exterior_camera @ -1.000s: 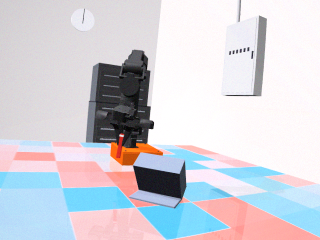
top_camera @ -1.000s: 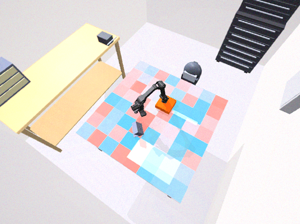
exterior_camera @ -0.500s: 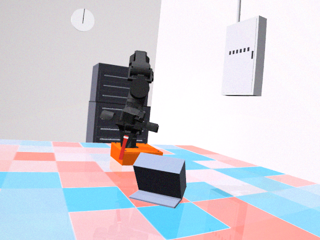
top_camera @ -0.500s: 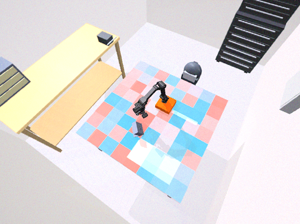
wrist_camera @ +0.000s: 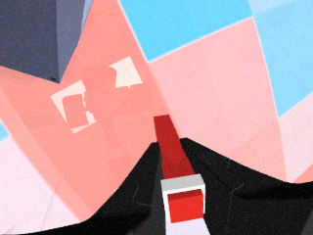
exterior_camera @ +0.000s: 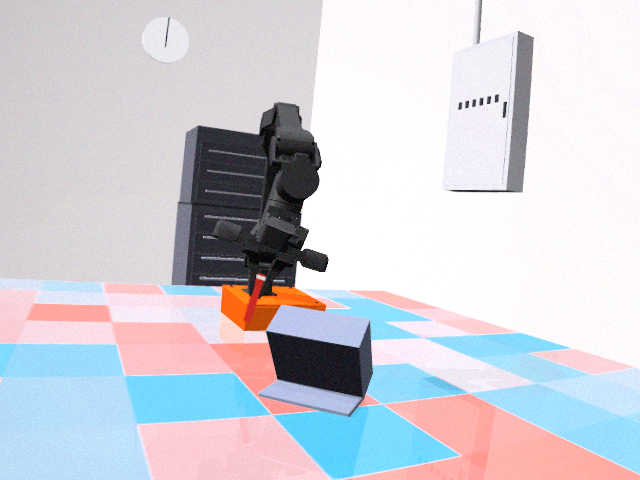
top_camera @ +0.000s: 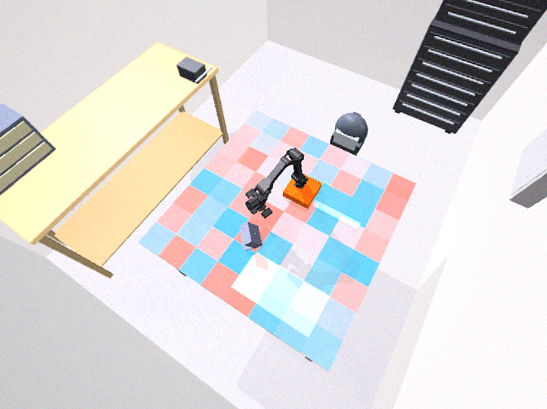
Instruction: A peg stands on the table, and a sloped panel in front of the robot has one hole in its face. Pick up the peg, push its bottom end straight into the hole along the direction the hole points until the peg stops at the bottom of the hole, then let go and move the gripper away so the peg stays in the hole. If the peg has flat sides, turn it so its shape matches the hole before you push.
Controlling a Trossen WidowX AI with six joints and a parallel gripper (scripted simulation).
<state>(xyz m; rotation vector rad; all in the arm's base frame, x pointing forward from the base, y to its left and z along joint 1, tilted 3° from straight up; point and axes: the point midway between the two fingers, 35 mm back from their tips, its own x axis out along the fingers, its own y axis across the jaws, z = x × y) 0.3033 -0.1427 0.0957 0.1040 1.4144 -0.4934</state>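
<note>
Right now the grey sloped panel is 150 mm ahead of my gripper tip, 40 mm to the left of it and 50 mm below it. The rest, counted from my gripper tip: thin red peg: 10 mm to the left, 20 mm above.
</note>
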